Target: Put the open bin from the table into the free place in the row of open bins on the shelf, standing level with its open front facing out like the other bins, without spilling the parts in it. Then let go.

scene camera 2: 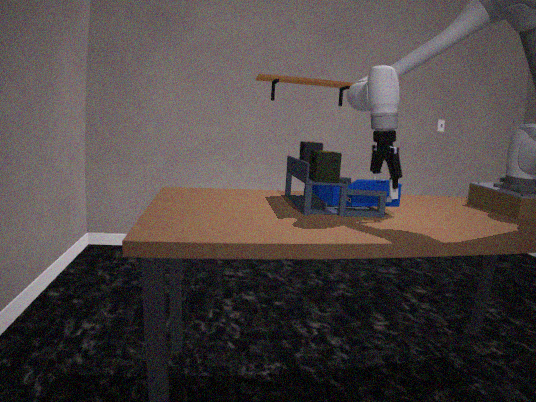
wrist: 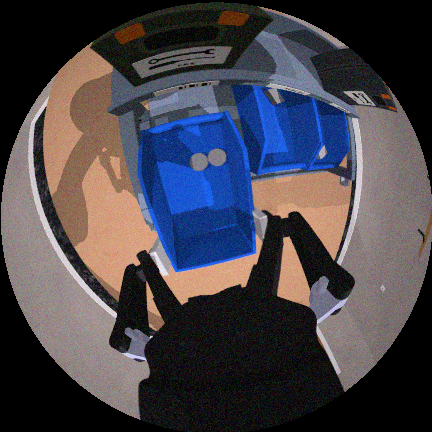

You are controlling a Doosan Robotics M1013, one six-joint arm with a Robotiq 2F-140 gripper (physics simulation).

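Places are measured from the arm's base along level axes (x back, y right, z up), in millimetres.
Pixels of known places: gripper, fingertip midpoint: [wrist: 206,222]; arm's base, origin of the base link: [scene camera 2: 522,189].
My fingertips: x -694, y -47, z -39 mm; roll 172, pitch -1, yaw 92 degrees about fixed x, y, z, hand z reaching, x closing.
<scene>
Ahead of a thing's pixels: the offset from my fingertips to its top centre. "spot": to the spot under its first point. Level surfaces: height alone.
My gripper [scene camera 2: 386,184] [wrist: 206,222] is shut on a blue open bin @[spot: dx -82, dy -45, dz +33 mm] [scene camera 2: 370,187] [wrist: 200,190], with one finger at each side of its near end. Two round grey parts @[spot: dx -77, dy +13, dz -16 mm] [wrist: 198,162] @[spot: dx -77, dy +38, dz -16 mm] [wrist: 217,157] lie inside the bin toward its far end. The bin looks about level and is turned slightly against the row. Its far end is at the free place of the grey-blue shelf [scene camera 2: 307,198] [wrist: 137,98], left of two blue bins @[spot: dx -92, dy +189, dz -39 mm] [wrist: 295,135] @[spot: dx -102, dy +291, dz -13 mm] [wrist: 335,132] in the wrist view. Its near part sticks out of the shelf. The underside of the held bin is hidden.
A dark green case @[dx -222, dy +21, dz +138 mm] [scene camera 2: 327,166] [wrist: 165,37] and a black case @[dx -202, dy +252, dz +161 mm] [scene camera 2: 311,146] [wrist: 345,75] stand on the shelf's upper level. The shelf stands on the wooden table @[dz -61 mm] [scene camera 2: 200,220] [wrist: 300,195]. A wooden wall board [scene camera 2: 305,81] hangs behind, beside the arm.
</scene>
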